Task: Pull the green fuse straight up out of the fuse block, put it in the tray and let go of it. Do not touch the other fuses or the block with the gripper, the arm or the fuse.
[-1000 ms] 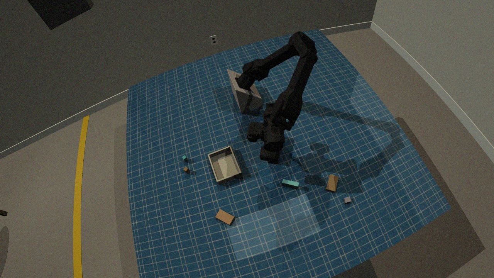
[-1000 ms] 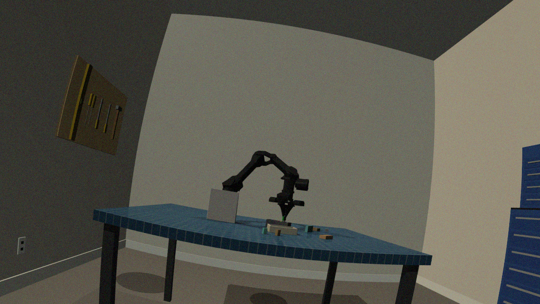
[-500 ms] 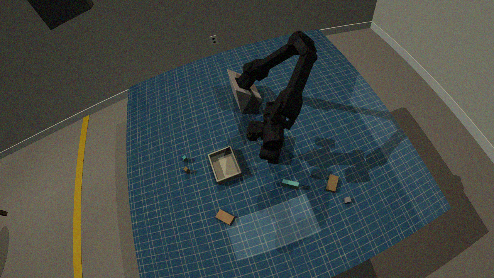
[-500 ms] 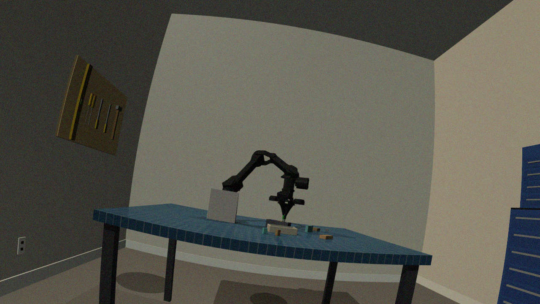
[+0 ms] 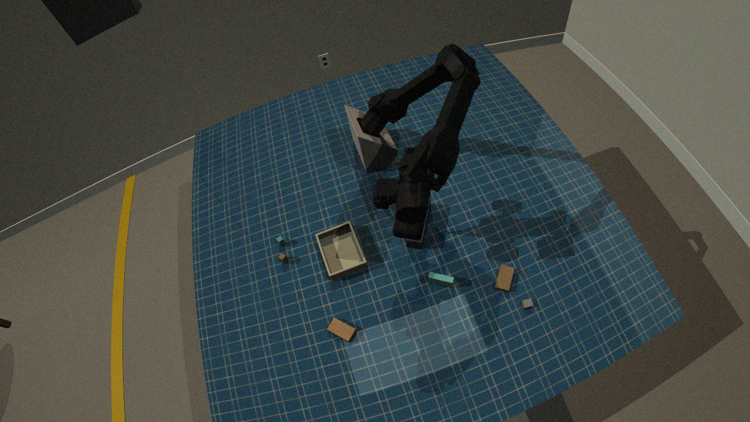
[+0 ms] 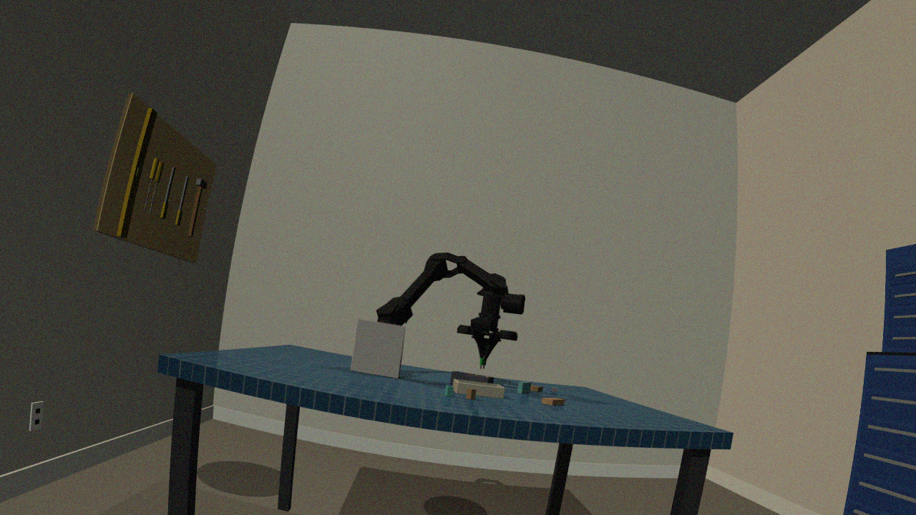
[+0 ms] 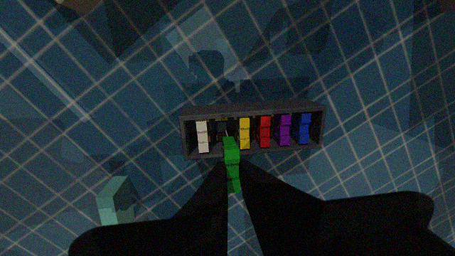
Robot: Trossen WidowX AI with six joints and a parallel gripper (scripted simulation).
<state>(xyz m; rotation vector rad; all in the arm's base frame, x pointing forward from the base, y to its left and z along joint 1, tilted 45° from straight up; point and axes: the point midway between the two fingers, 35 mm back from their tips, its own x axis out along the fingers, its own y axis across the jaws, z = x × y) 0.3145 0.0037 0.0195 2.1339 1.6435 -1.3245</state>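
Now: gripper tip 30 mm past the tray, 200 mm to the left of it and 90 mm above it. The rest, counted from my gripper tip: brown block 180 mm ahead, 260 mm to the right, 80 mm below; then green fuse 10 mm below; then teal block 150 mm ahead, 10 mm to the left, 70 mm below.
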